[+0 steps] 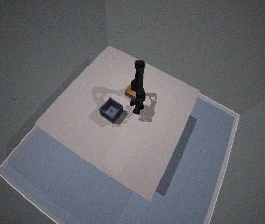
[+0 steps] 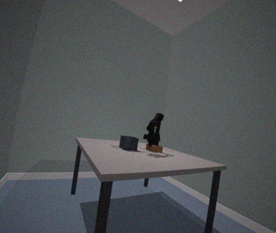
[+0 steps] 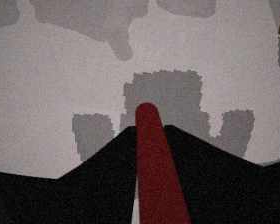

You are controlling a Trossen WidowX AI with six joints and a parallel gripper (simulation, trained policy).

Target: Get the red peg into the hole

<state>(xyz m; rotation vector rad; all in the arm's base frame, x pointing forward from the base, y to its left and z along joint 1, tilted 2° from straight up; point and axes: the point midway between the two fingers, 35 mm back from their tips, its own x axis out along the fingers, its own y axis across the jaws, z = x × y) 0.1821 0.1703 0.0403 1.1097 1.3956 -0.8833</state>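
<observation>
My gripper tip is now 17 cm short of the grey plate, 20 cm to the left of it and 3 cm above it. Also, from my gripper tip: red peg: 2 cm above.
</observation>
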